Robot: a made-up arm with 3 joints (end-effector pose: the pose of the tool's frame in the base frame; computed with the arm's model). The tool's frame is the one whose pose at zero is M.
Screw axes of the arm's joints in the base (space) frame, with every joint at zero. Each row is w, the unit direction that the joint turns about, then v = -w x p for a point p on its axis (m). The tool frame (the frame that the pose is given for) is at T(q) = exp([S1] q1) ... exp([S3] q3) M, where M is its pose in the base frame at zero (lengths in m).
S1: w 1 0 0 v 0 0.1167 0
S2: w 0 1 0 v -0.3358 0 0.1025
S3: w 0 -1 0 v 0.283 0 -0.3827
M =
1 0 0 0.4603
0 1 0 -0.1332
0 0 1 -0.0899
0 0 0 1
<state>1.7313 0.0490 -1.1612</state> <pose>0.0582 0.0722 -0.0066 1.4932 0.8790 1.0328</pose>
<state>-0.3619 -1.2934 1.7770</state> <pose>0.1791 0.1769 0.9603 -0.0197 -3.0214 0.5528</pose>
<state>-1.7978 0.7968 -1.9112</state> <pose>0.0335 0.3102 0.1818 -0.4881 1.7624 -2.2158</pose>
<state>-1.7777 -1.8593 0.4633</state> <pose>0.2928 0.8241 0.0798 -0.8412 -1.5735 1.9380</pose>
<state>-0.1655 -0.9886 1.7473</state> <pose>0.3765 0.0000 0.9251 -0.0465 -2.7275 0.2262</pose>
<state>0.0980 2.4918 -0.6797</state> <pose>-0.2190 -0.1782 0.5681 0.0023 -3.1080 -0.1524</pose>
